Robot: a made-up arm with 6 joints.
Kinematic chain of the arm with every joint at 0, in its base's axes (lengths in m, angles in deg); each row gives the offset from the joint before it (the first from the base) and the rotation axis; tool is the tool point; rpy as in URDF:
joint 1: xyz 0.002 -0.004 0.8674 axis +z
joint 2: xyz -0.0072 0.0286 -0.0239 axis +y
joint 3: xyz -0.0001 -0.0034 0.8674 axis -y
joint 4: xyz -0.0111 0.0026 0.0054 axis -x
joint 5: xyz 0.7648 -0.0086 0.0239 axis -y
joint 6: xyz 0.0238 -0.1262 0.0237 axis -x
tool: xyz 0.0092 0.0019 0.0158 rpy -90 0 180
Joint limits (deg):
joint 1: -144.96..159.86
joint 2: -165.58..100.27
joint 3: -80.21..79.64
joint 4: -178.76..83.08
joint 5: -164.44..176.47
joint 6: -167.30..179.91
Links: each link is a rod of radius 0.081 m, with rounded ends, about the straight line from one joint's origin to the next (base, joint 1, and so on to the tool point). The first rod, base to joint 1, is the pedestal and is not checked.
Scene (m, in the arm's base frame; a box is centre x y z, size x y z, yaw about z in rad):
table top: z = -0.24
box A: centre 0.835 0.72 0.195 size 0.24 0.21 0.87 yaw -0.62
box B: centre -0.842 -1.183 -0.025 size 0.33 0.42 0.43 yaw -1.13
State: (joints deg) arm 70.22 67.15 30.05 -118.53 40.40 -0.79
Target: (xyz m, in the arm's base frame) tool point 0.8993 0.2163 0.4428
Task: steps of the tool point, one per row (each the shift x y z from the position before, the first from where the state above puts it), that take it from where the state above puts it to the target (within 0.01 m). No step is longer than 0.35 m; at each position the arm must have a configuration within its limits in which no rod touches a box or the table.
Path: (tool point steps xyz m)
1: 0.2455 -0.1294 0.0840
2: 0.2061 -0.1804 0.0828
3: 0.1560 -0.2195 0.0807
4: -0.0133 -0.2538 -0.2384
5: -0.1146 -0.2320 -0.1748

